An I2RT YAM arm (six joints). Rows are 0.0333 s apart.
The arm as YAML. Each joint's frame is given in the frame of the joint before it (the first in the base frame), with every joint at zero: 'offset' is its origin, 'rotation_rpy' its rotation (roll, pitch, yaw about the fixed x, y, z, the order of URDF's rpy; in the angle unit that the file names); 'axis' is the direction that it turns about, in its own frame. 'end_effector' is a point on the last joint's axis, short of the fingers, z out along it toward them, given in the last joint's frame.
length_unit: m
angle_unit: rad
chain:
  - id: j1
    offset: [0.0, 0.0, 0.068]
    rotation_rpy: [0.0, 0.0, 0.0]
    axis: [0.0, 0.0, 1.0]
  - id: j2
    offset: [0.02, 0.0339, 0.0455]
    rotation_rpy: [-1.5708, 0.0, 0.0]
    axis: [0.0, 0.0, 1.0]
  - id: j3
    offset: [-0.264, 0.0, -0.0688]
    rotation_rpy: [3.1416, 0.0, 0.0]
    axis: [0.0, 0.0, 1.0]
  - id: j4
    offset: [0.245, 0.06, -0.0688]
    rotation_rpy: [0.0, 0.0, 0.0]
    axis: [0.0, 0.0, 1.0]
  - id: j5
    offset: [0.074, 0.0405, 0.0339]
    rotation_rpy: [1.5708, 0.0, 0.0]
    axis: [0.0, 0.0, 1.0]
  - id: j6
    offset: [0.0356, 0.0, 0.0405]
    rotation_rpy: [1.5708, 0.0, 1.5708]
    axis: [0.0, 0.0, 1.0]
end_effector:
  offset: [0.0, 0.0, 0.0]
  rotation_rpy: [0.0, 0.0, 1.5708]
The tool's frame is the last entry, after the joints.
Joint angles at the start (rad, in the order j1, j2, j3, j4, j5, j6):
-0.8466, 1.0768, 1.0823, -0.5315, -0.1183, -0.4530
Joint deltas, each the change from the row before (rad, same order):
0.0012, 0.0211, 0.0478, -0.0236, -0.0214, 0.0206
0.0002, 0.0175, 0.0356, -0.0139, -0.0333, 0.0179
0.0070, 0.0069, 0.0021, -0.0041, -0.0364, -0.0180
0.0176, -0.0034, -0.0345, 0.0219, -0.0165, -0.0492
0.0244, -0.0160, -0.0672, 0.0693, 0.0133, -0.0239
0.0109, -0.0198, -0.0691, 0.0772, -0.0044, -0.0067
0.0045, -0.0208, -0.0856, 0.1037, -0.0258, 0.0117
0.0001, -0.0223, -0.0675, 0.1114, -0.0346, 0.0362
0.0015, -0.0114, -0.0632, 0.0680, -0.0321, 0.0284
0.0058, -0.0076, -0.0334, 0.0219, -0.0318, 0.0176
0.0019, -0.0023, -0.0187, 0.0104, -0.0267, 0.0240
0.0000, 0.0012, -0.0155, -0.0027, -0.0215, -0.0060
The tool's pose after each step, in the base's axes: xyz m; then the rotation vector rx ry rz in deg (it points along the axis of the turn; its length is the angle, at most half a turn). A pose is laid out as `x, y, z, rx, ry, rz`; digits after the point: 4 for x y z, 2 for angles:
0.1612, -0.1743, 0.3618, 20.37, 121.51, -35.50
0.1640, -0.1757, 0.3688, 20.10, 120.64, -33.22
0.1671, -0.1746, 0.3677, 17.36, 120.99, -31.29
0.1710, -0.1718, 0.3589, 12.86, 121.94, -31.13
0.1750, -0.1680, 0.3461, 10.16, 121.48, -32.48
0.1762, -0.1653, 0.3342, 8.57, 120.02, -33.07
0.1768, -0.1631, 0.3192, 7.51, 117.51, -32.46
0.1764, -0.1610, 0.3116, 7.31, 113.30, -31.56
0.1760, -0.1586, 0.2987, 7.30, 111.84, -29.31
0.1760, -0.1551, 0.2909, 6.75, 111.51, -26.66
0.1760, -0.1533, 0.2860, 7.03, 111.31, -24.10
0.1758, -0.1521, 0.2801, 6.21, 112.05, -22.56

